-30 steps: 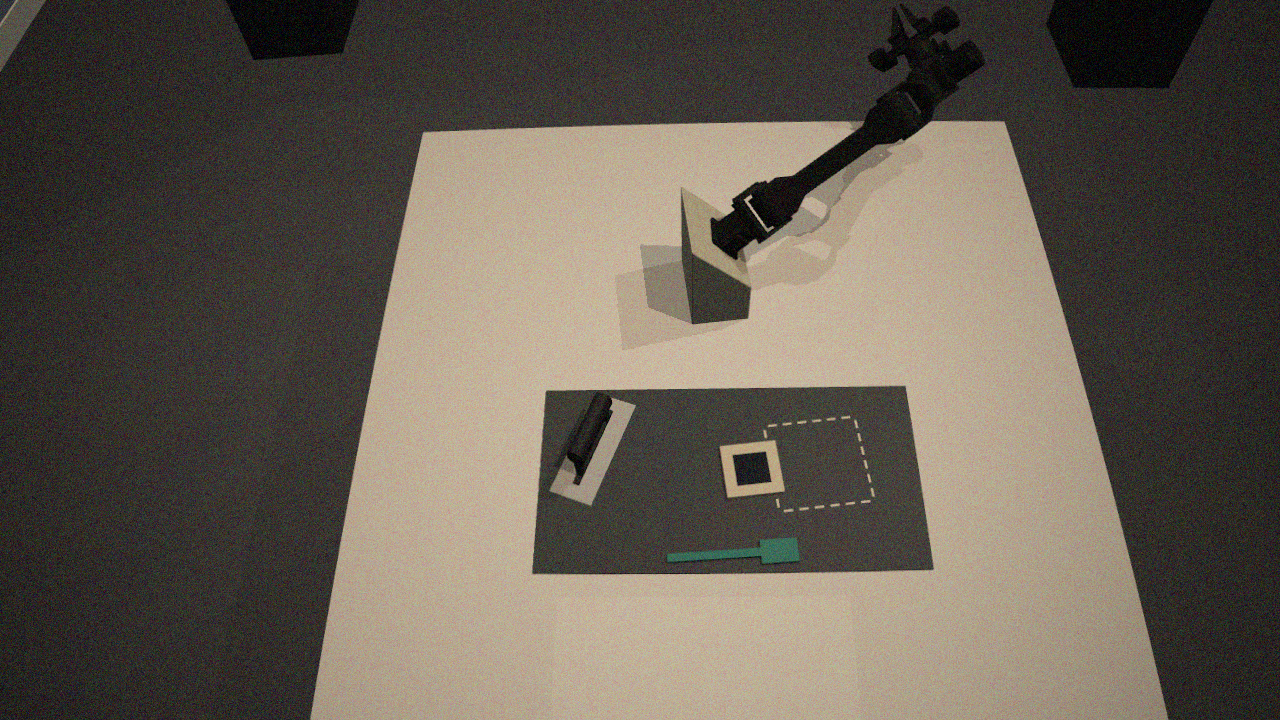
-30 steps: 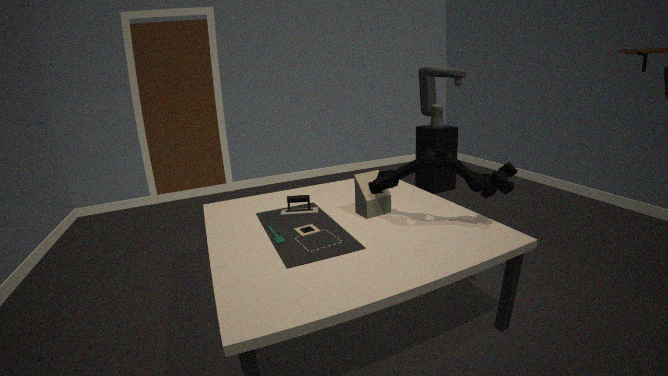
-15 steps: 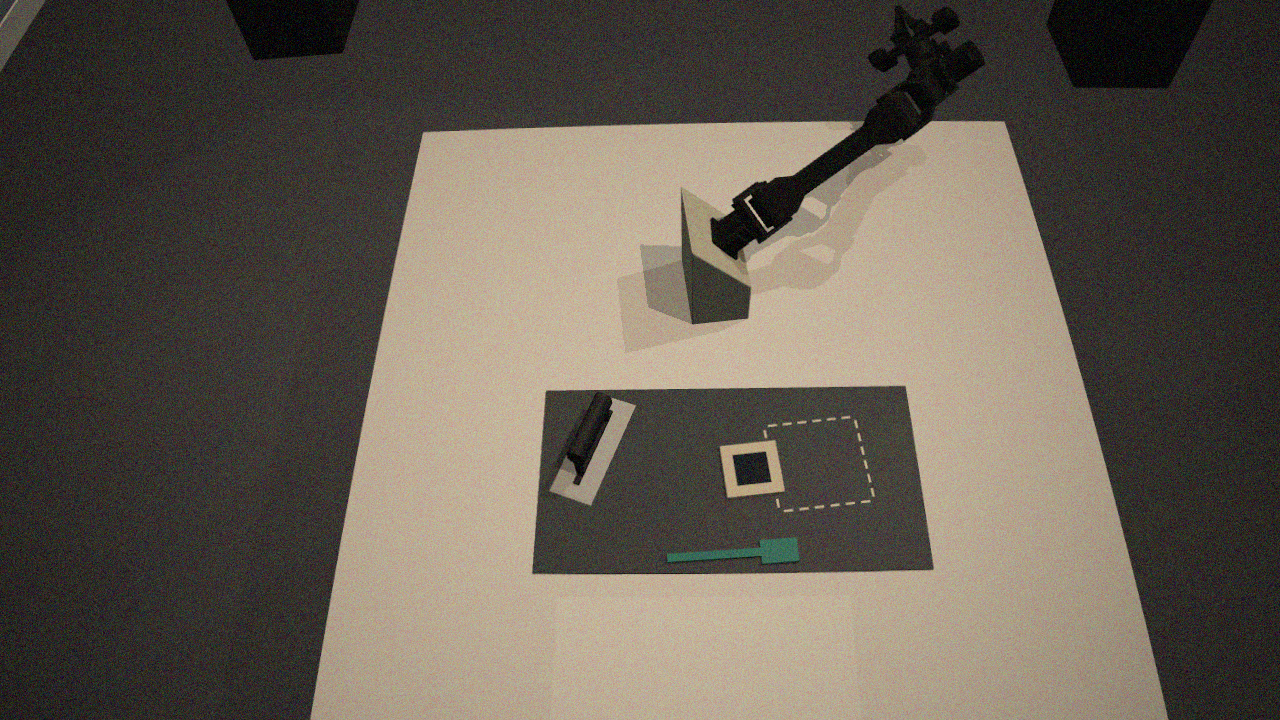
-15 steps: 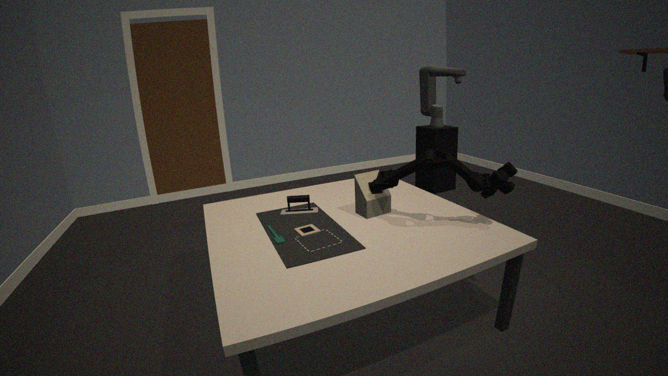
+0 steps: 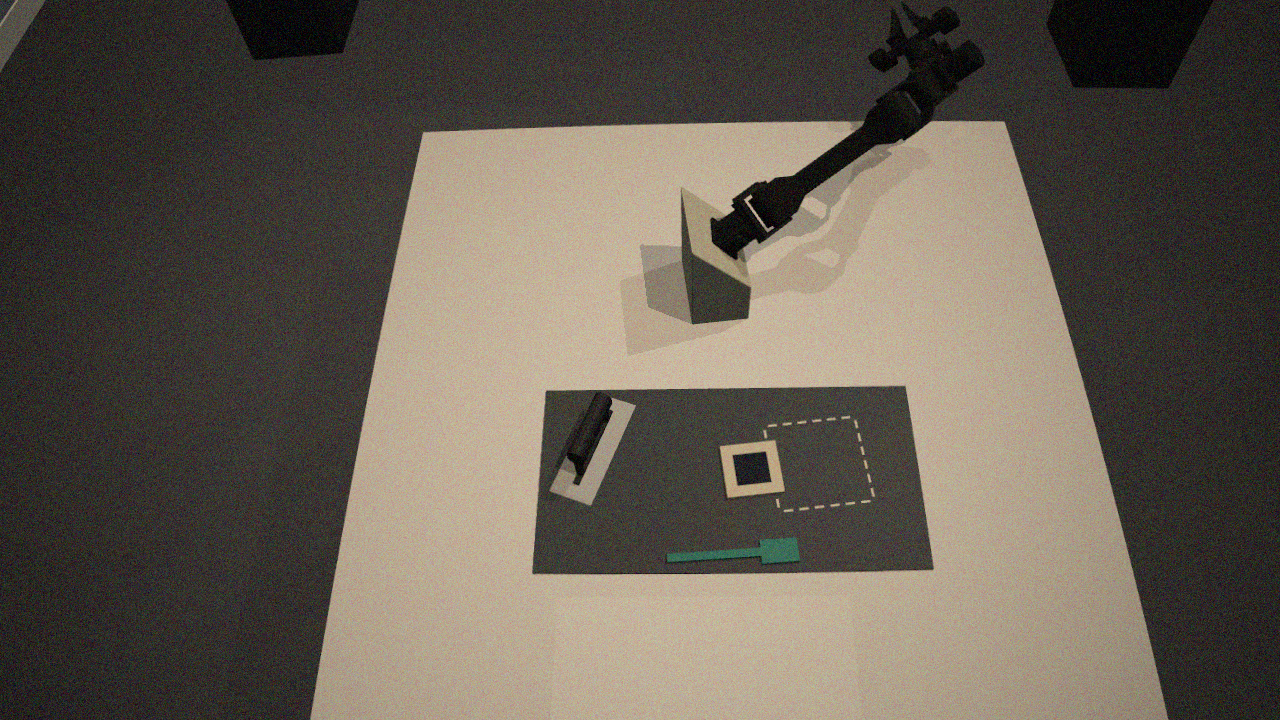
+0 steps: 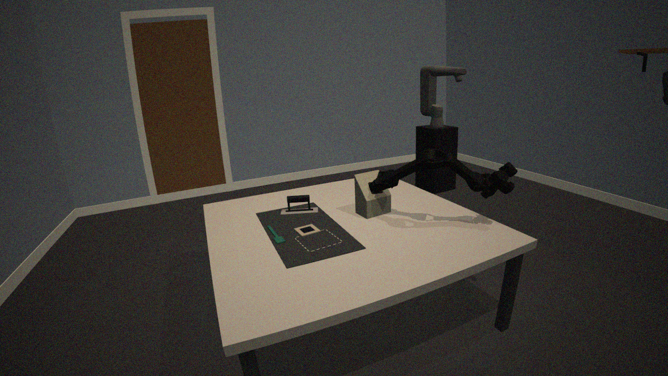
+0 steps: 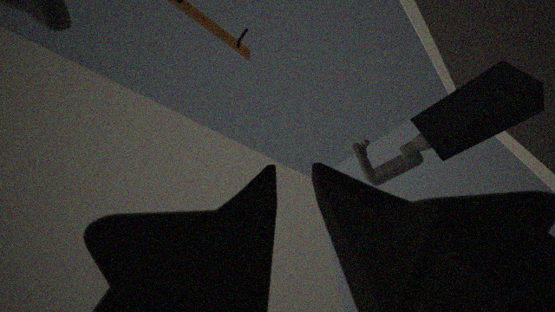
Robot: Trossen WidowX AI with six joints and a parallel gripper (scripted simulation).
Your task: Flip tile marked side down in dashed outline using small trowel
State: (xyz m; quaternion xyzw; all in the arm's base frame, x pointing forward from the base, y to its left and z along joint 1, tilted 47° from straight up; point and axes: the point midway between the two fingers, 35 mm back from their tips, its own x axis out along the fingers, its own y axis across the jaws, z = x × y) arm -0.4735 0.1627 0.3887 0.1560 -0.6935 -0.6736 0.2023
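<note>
The green trowel is 106 cm ahead of my gripper tip, 37 cm to the right of it and 24 cm below it. From my gripper tip the other things lie so: tile 91 cm ahead, 35 cm to the right, 24 cm below; then dark mat 92 cm ahead, 39 cm to the right, 27 cm below.
</note>
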